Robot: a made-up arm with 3 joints. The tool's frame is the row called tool.
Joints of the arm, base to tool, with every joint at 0 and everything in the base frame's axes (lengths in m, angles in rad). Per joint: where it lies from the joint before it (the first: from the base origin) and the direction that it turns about. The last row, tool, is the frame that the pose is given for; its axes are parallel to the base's.
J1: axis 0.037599 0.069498 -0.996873 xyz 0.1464 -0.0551 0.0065
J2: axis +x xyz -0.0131 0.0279 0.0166
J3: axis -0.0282 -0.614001 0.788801 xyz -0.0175 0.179 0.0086
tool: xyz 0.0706 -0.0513 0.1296
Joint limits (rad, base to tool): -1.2..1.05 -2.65..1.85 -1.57..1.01
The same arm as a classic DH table. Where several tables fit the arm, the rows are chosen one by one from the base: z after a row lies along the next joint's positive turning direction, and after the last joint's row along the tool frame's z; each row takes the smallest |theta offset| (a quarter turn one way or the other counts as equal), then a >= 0, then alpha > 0; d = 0 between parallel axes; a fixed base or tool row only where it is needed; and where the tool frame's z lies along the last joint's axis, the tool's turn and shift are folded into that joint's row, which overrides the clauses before.
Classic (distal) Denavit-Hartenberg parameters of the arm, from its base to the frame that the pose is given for. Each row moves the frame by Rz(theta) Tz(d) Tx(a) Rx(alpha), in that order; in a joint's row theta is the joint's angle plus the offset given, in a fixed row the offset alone. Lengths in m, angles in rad.
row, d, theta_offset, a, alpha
base (fixed), 0.274, -0.4959, 0.155, -3.0625
J1, 0.2537, 1.0762, -0.029, 1.5332
J2, -0.033, 0.5918, -0.1465, 1.599
J3, -0.0251, 1.5346, 0.0729, -0.6619
tool (fixed), 0.068, 0.0459, 0, 0
Joint limits (rad, base to tool): -1.2..1.05 -2.65..1.85 -1.57..1.01

